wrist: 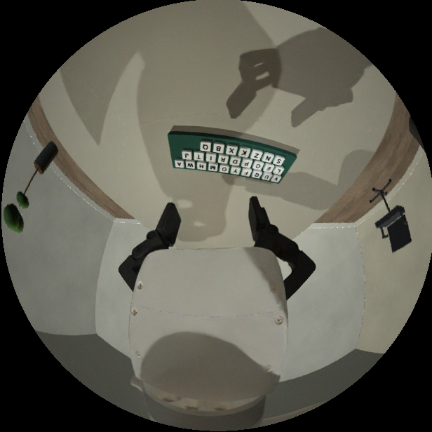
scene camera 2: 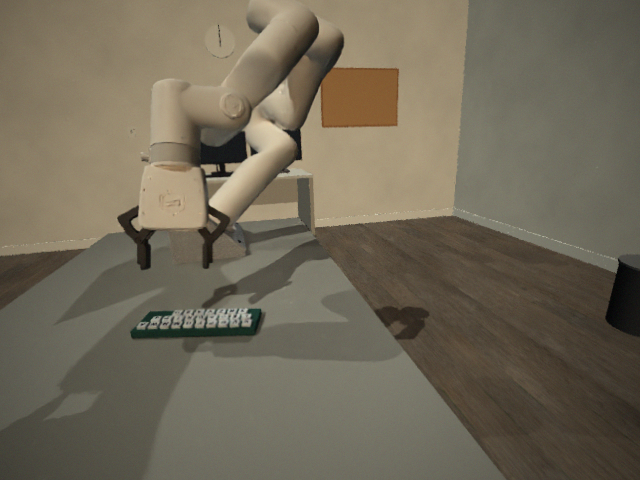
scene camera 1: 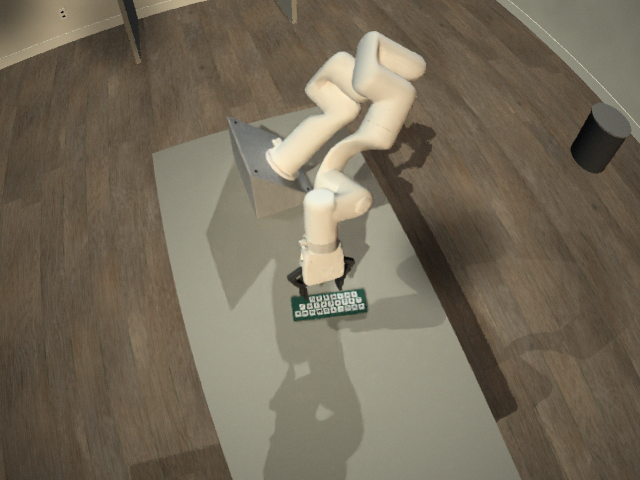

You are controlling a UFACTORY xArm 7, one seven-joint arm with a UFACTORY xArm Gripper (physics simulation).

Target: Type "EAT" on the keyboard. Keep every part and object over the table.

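Seen in the pictures: gripper, fingertip midpoint: point(scene camera 2: 176, 268) point(scene camera 1: 321, 291); arm's base at its link origin: point(scene camera 1: 281, 165).
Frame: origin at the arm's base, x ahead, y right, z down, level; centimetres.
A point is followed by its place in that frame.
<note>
A green keyboard point(scene camera 1: 329, 305) @(x 44.5, y 6.8, z 7.5 cm) point(scene camera 2: 196, 324) @(x 46.5, y 7.0, z 7.4 cm) point(wrist: 230, 161) with white letter keys lies flat on the table. In the wrist view its letters are upside down: the A key point(wrist: 179, 164) is at the left end of the row nearest the gripper, the T key point(wrist: 198, 156) is in the middle row near the left, and the E key point(wrist: 270, 168) is in the middle row near the right. My gripper point(scene camera 1: 321, 291) @(x 43.6, y 8.8, z -1.6 cm) point(scene camera 2: 175, 267) @(x 43.6, y 8.8, z -1.6 cm) point(wrist: 211, 208) is wide open and empty. It hangs above the table on the robot-base side of the keyboard, touching no key.
The grey table point(scene camera 1: 403, 413) @(x 80.9, y 3.9, z 9.1 cm) point(scene camera 2: 310, 413) @(x 69.0, y -4.9, z 9.1 cm) has long side edges with wooden floor beyond. The arm's grey wedge-shaped base point(scene camera 1: 281, 198) @(x 9.7, y 4.5, z 2.8 cm) stands at the table's far end. A dark bin point(scene camera 1: 594, 144) point(scene camera 2: 626, 299) stands on the floor to the right. Arm shadows fall across the table and keyboard area.
</note>
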